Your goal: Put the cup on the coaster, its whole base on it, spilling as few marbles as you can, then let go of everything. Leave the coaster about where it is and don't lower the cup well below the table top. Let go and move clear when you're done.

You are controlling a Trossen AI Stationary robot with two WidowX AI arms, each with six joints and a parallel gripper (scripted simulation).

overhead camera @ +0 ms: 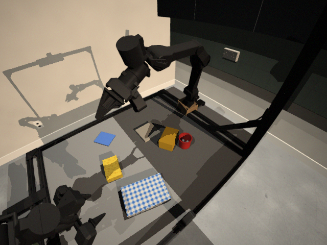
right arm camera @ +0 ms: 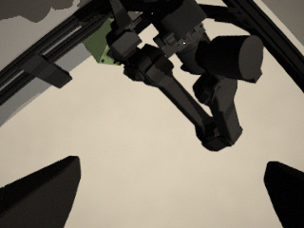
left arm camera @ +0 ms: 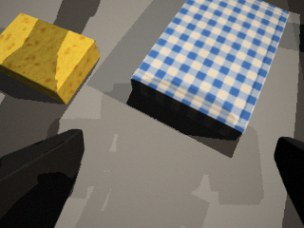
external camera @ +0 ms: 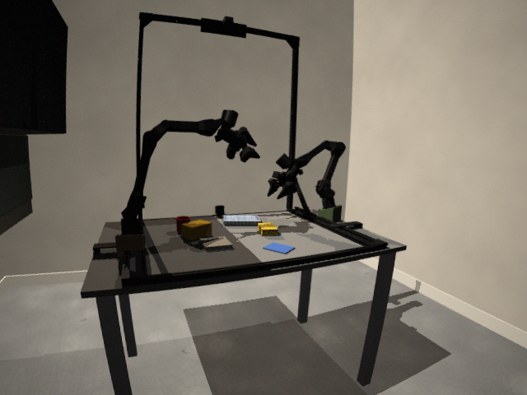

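My right gripper is now 35 cm above the orange block, 25 cm to the left of it and 3 cm past it. Also, from my right hand: blue-checked box (36 cm below, 13 cm behind, 3 cm to the left); then beige square coaster (37 cm below, 23 cm to the right, 11 cm ahead); then blue coaster (37 cm below, 27 cm ahead, 3 cm to the right).
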